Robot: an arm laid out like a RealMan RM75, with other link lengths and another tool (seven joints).
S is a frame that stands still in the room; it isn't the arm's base.
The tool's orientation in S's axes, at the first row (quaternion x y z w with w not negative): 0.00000 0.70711 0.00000 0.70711
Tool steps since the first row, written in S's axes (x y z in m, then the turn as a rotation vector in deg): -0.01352 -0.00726 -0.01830 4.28 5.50 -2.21; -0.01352 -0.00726 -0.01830 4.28 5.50 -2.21; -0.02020 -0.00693 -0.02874 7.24 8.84 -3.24; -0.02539 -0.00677 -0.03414 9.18 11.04 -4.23; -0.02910 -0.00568 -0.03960 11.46 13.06 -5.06
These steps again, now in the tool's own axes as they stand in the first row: 0.01830 -0.00726 -0.01352 2.21 5.50 4.28; 0.01830 -0.00726 -0.01352 2.21 5.50 4.28; 0.02874 -0.00693 -0.02020 3.24 8.84 7.24; 0.03414 -0.00677 -0.02539 4.23 11.04 9.18; 0.03960 -0.00568 -0.02910 5.06 13.06 11.46
